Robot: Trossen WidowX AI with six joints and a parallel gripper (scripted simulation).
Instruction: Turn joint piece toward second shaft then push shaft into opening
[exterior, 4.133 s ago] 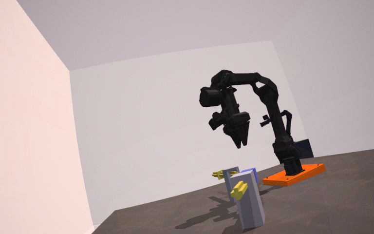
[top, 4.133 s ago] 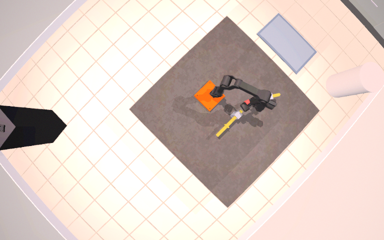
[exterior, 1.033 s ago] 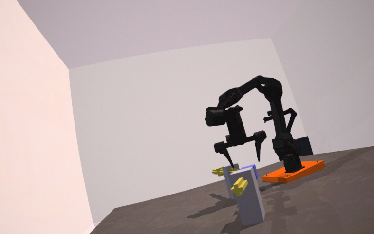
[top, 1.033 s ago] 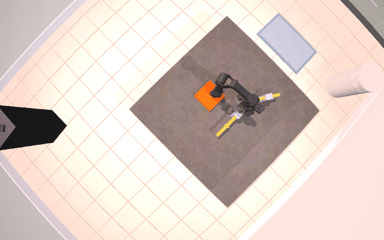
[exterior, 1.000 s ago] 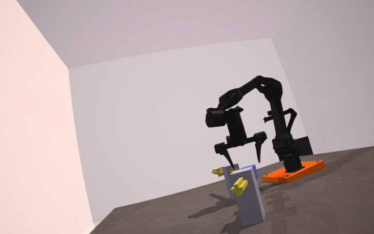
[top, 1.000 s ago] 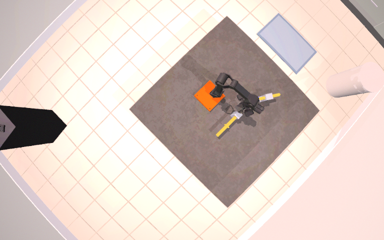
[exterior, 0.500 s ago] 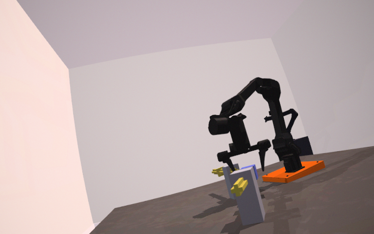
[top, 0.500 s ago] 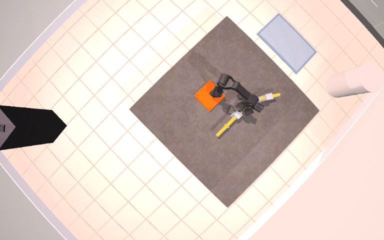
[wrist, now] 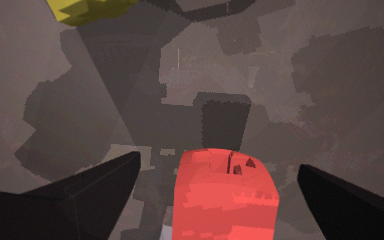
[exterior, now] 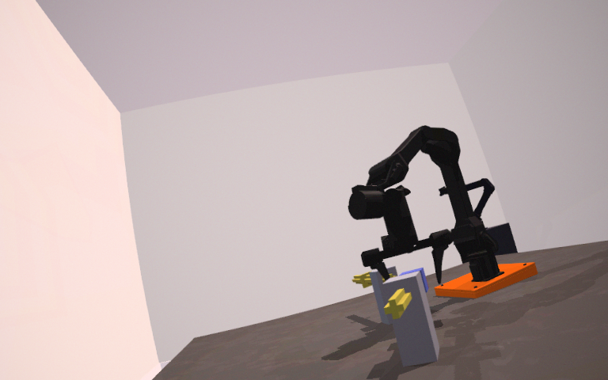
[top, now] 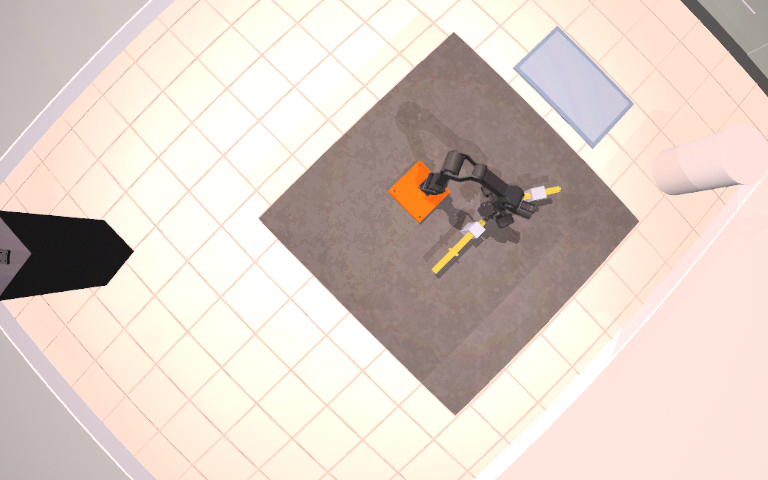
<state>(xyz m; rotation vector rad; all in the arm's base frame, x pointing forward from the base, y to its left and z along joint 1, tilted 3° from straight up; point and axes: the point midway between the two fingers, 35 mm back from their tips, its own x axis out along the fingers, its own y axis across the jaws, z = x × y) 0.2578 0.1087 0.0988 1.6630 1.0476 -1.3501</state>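
Now: gripper tip 1 cm to the right of the red joint piece and 2 cm below it.
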